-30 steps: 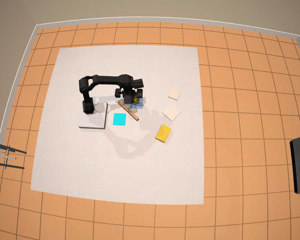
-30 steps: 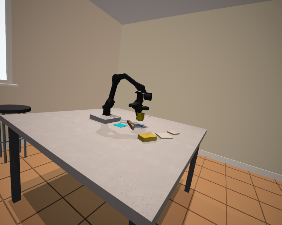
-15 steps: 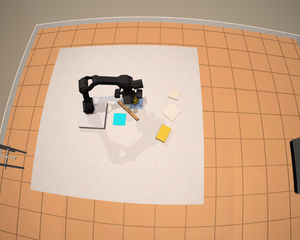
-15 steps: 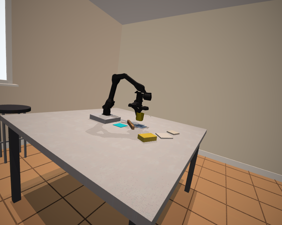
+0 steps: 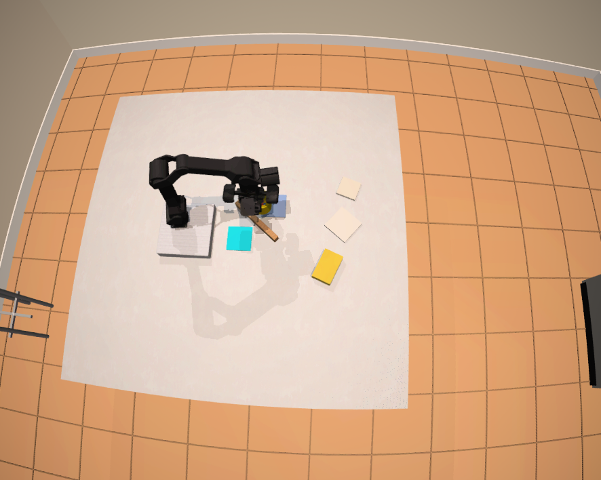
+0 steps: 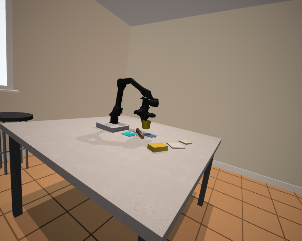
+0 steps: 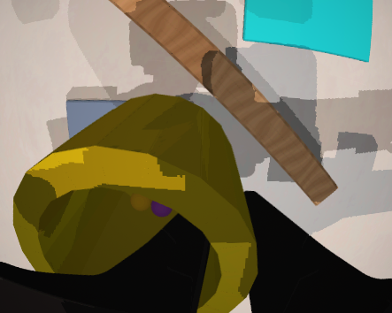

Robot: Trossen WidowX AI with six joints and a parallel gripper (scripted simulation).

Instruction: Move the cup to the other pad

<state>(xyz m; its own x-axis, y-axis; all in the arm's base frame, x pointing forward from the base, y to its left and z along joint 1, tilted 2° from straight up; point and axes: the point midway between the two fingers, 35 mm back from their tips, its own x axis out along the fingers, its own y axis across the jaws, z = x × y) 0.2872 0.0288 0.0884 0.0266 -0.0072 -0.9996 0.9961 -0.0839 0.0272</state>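
The cyan pad lies 100 mm to the right of my gripper tip, 100 mm below it and 60 mm behind it. Round my gripper tip: yellow cup 20 mm ahead; blue pad 100 mm below, 70 mm ahead, 30 mm to the left; wooden stick 80 mm below, 40 mm to the right.
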